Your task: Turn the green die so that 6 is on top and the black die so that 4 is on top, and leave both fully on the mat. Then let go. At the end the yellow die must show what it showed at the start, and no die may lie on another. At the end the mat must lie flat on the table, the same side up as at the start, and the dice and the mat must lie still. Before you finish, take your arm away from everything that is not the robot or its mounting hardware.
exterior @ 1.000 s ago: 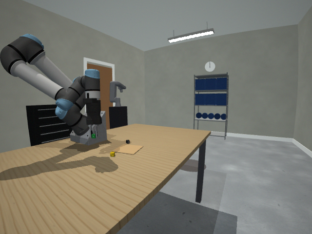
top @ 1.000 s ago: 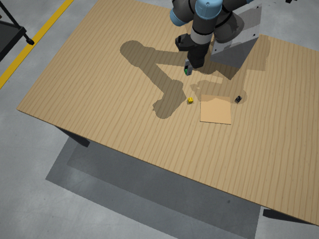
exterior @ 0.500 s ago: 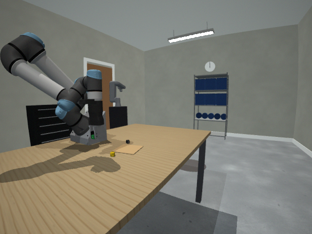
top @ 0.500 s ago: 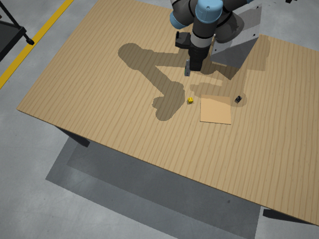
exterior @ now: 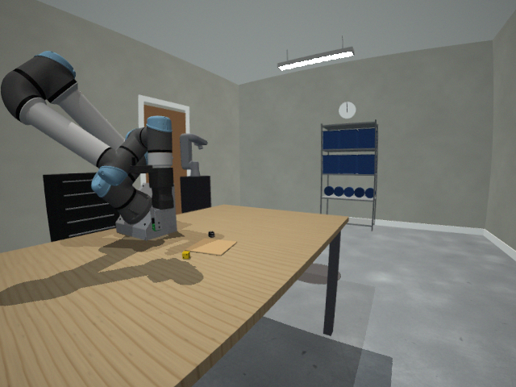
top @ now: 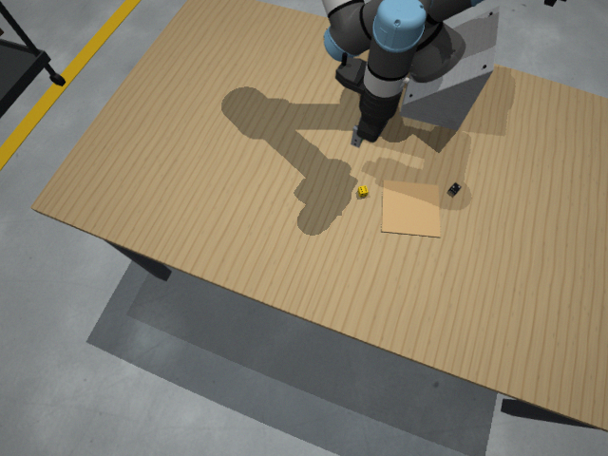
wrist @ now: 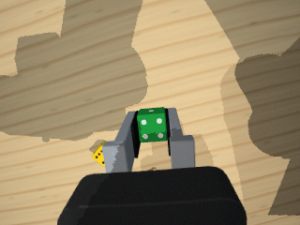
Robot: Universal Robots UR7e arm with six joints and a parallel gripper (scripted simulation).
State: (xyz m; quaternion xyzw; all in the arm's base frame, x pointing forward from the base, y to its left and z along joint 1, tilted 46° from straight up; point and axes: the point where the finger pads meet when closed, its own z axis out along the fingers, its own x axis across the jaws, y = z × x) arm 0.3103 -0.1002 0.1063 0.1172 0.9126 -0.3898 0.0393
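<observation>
Now: the green die 10 mm below my hand. From my hand the other things lie so: yellow die: 80 mm ahead, 40 mm to the left, 100 mm below; then black die: 10 mm ahead, 260 mm to the left, 100 mm below; then tan mat: 90 mm ahead, 160 mm to the left, 110 mm below.
</observation>
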